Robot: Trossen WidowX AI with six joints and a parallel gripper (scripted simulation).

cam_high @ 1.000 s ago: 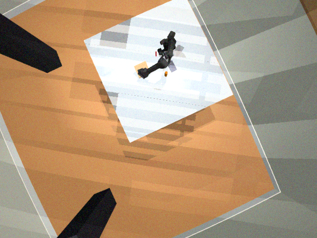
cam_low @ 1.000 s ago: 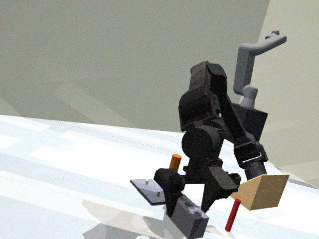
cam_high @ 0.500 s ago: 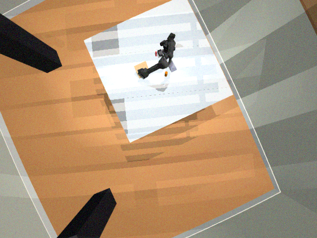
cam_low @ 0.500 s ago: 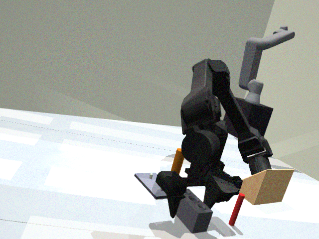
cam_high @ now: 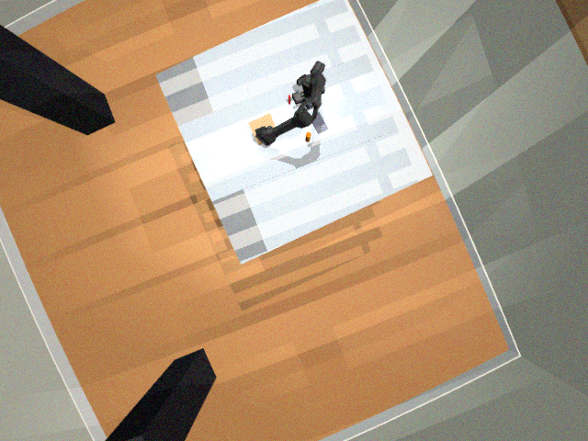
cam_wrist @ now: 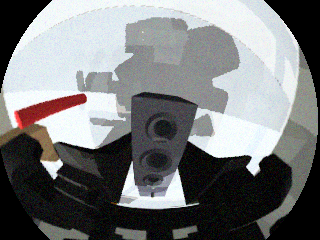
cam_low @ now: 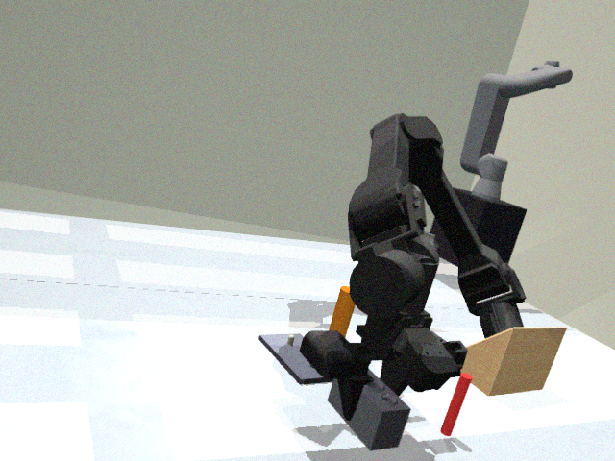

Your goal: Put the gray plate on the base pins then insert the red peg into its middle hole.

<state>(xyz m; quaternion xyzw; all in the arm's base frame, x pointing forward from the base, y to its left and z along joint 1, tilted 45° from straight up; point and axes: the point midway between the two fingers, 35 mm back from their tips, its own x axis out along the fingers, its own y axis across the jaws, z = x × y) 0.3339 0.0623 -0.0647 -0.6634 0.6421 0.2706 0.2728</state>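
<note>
Now: the base 10 mm ahead of my gripper tip and 150 mm to the right of it. Round my gripper tip: red peg (100 mm behind, 30 mm to the left, 30 mm above); then gray plate (30 mm above); then orange peg (90 mm behind, 220 mm to the right, 30 mm above).
</note>
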